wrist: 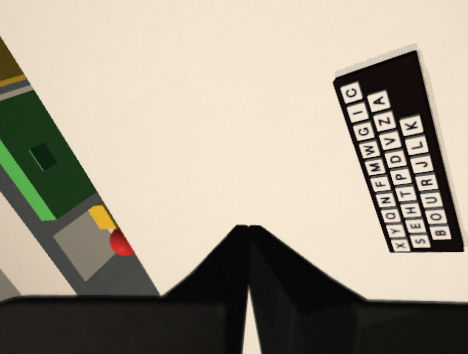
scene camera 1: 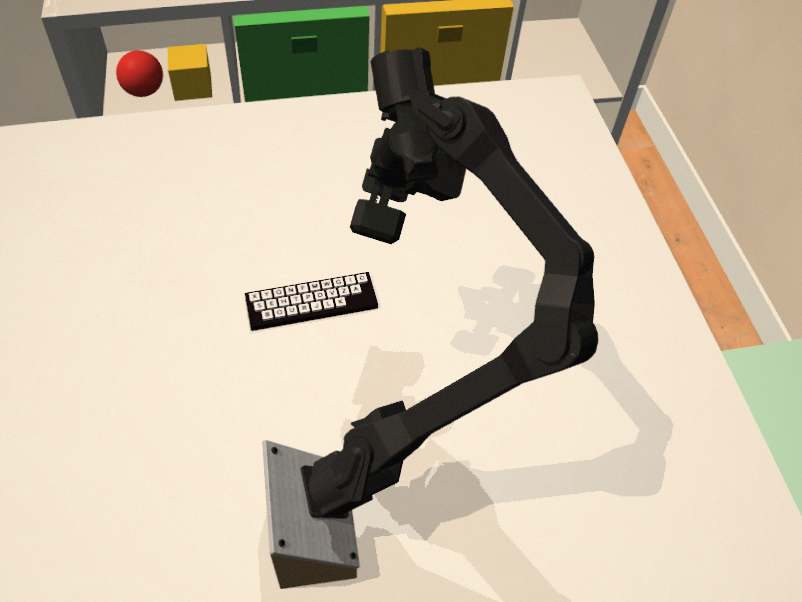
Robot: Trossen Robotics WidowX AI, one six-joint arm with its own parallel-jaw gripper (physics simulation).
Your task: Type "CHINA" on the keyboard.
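Where they show: gripper, fingertip midpoint: (wrist: 247, 237) (scene camera 1: 380, 182); arm's base, origin of the base link: (scene camera 1: 323, 492).
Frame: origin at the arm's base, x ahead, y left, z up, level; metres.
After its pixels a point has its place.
Observation:
A small black keyboard (scene camera 1: 353, 306) @[x 0.318, y -0.110, z -0.070 m] (wrist: 407, 90) @[x 0.324, y -0.122, z -0.069 m] with white letter keys lies flat on the table. In the wrist view it is at the right, turned nearly upright in the picture. The C key (wrist: 351, 93) @[x 0.366, y -0.135, z -0.064 m] is at one end of its top row, with the I key (wrist: 357, 112) @[x 0.366, y -0.117, z -0.064 m] beside it; the A key (wrist: 379, 101) @[x 0.346, y -0.121, z -0.064 m], N key (wrist: 385, 200) @[x 0.367, y -0.020, z -0.064 m] and H key (wrist: 411, 209) @[x 0.347, y -0.007, z -0.064 m] also show. My gripper (scene camera 1: 377, 223) (wrist: 247, 237) @[x 0.349, y -0.155, z 0.163 m] is shut and empty. It hangs above the table, beyond the keyboard on the shelf side and a little to the right in the scene view, not touching it.
A shelf unit (scene camera 1: 236, 51) stands along the table's far edge. It holds a green drawer (scene camera 1: 304, 68) (wrist: 55, 145), a yellow drawer (scene camera 1: 472, 55), a red ball (scene camera 1: 139, 73) (wrist: 121, 243) and a yellow block (scene camera 1: 189, 72) (wrist: 102, 217). The arm's grey base plate (scene camera 1: 288, 498) @[x -0.014, y 0.044, z 0.043 m] is at the near side.

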